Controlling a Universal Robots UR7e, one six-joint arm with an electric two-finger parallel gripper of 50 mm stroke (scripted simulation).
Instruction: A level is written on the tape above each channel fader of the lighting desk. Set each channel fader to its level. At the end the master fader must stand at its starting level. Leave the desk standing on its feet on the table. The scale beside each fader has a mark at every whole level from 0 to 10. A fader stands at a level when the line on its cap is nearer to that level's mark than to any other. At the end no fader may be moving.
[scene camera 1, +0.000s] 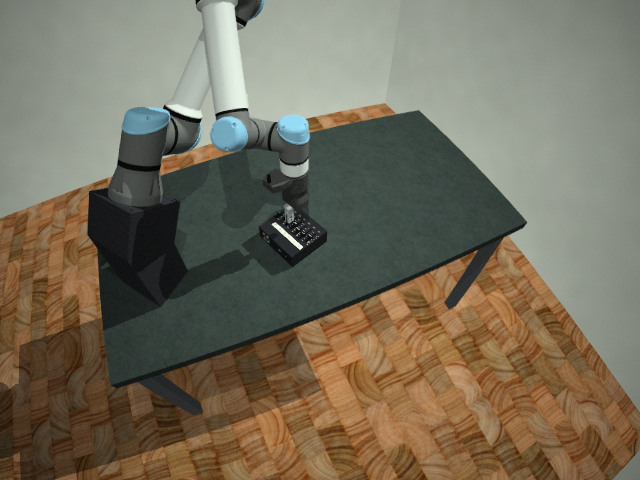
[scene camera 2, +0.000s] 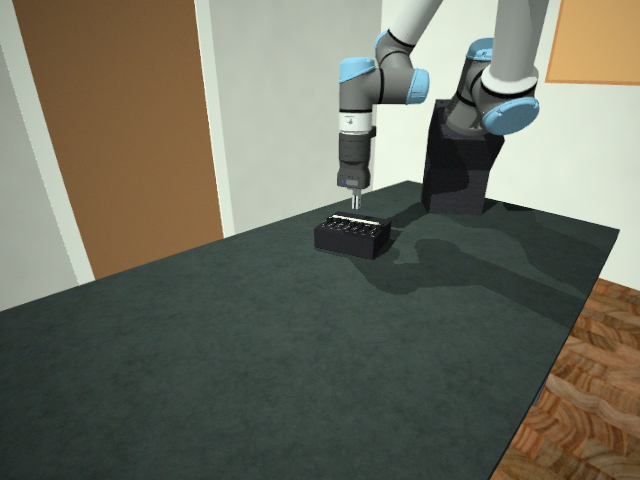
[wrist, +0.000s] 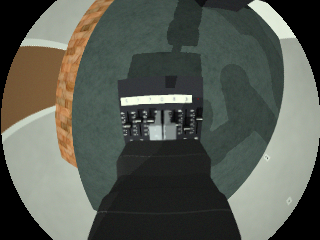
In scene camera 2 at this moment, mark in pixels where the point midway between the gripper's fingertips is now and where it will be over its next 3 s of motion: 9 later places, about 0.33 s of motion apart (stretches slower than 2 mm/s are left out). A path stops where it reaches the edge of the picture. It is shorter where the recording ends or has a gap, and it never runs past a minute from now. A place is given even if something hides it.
My gripper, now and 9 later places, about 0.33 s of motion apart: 356, 207; 356, 208; 356, 210; 356, 212; 356, 214; 356, 216; 356, 216; 355, 218; 355, 220; 355, 220
